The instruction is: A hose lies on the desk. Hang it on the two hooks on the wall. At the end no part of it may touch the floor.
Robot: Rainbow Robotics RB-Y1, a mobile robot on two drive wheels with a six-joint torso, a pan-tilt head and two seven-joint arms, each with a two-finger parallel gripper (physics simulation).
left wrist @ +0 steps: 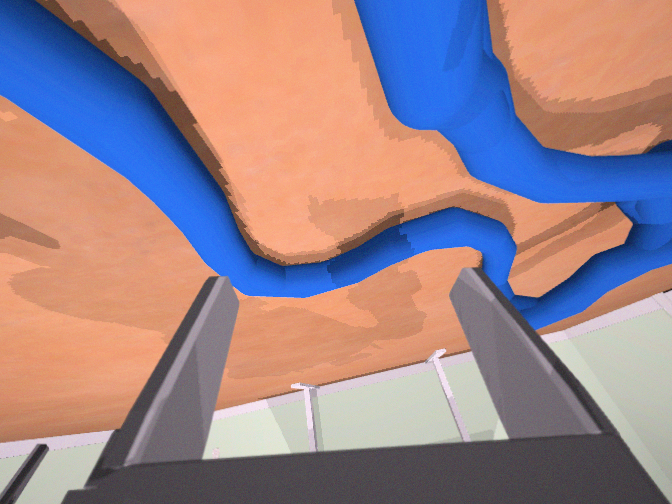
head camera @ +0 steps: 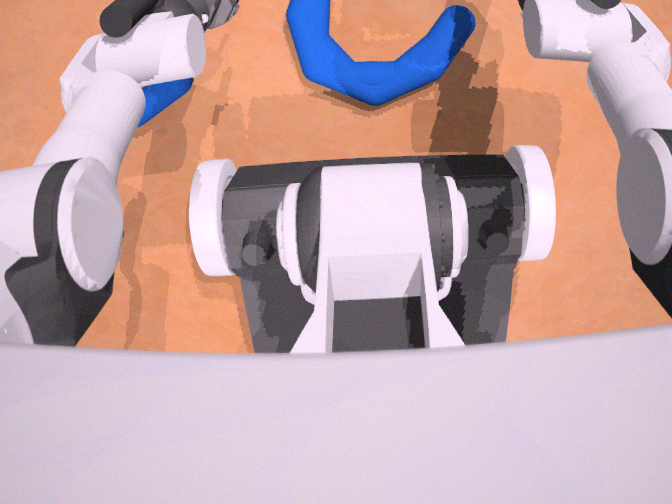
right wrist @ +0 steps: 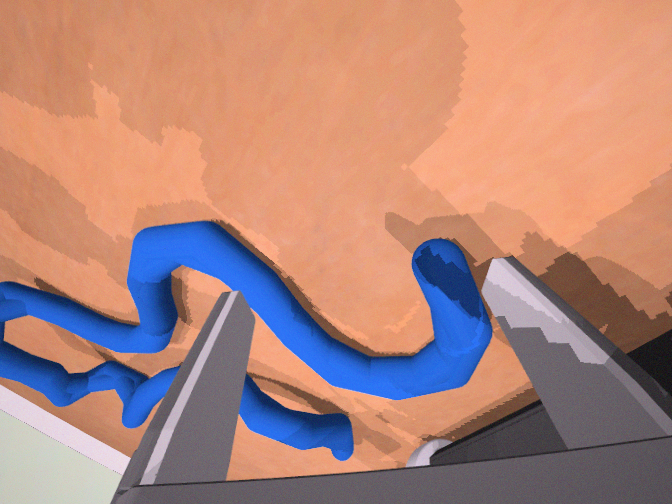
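Note:
The blue hose (head camera: 374,75) lies in curves on the orange surface, with another piece (head camera: 162,100) under my left arm. In the left wrist view the hose (left wrist: 162,162) winds just beyond the fingertips of my left gripper (left wrist: 343,275), which is open and empty. In the right wrist view one hose end (right wrist: 447,271) curls up beside the right finger of my right gripper (right wrist: 366,279), which is also open and empty. The other end (right wrist: 336,436) lies lower down. Two thin white hooks (left wrist: 310,401) (left wrist: 446,379) stick out from the pale green wall. In the head view both grippers are cut off at the top edge.
My wheeled base (head camera: 371,217) stands on the same orange surface, just below the hose's bend. Part of it shows dark in the right wrist view (right wrist: 542,428). A white skirting strip (left wrist: 379,374) marks where the orange surface meets the green wall.

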